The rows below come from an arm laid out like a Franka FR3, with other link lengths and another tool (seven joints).
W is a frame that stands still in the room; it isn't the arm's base.
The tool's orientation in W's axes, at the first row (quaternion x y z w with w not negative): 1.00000 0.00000 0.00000 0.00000
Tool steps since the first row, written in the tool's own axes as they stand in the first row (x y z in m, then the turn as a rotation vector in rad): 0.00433 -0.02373 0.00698 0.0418 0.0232 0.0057; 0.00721 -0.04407 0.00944 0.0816 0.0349 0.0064; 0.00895 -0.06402 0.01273 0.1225 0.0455 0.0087; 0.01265 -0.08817 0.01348 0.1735 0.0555 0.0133; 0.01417 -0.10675 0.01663 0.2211 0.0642 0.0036; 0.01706 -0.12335 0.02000 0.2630 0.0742 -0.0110; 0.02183 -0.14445 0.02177 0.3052 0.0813 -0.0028; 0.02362 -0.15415 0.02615 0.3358 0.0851 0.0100; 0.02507 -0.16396 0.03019 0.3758 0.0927 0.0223; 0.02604 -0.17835 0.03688 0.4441 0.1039 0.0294; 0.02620 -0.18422 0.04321 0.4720 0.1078 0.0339
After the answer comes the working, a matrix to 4 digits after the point.
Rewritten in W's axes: 0.00433 0.02373 -0.00698 0.0418 -0.0232 -0.0057; 0.00721 0.04407 -0.00944 0.0816 -0.0349 -0.0064; 0.00895 0.06402 -0.01273 0.1225 -0.0455 -0.0087; 0.01265 0.08817 -0.01348 0.1735 -0.0555 -0.0133; 0.01417 0.10675 -0.01663 0.2211 -0.0642 -0.0036; 0.01706 0.12335 -0.02000 0.2630 -0.0742 0.0110; 0.02183 0.14445 -0.02177 0.3052 -0.0813 0.0028; 0.02362 0.15415 -0.02615 0.3358 -0.0851 -0.0100; 0.02507 0.16396 -0.03019 0.3758 -0.0927 -0.0223; 0.02604 0.17835 -0.03688 0.4441 -0.1039 -0.0294; 0.02620 0.18422 -0.04321 0.4720 -0.1078 -0.0339
The tool's axes in the first row as the columns of a matrix, in W's axes (rounded; the answer above uses it unrounded):
1.0000 0.0000 0.0000
0.0000 -1.0000 0.0000
0.0000 0.0000 -1.0000

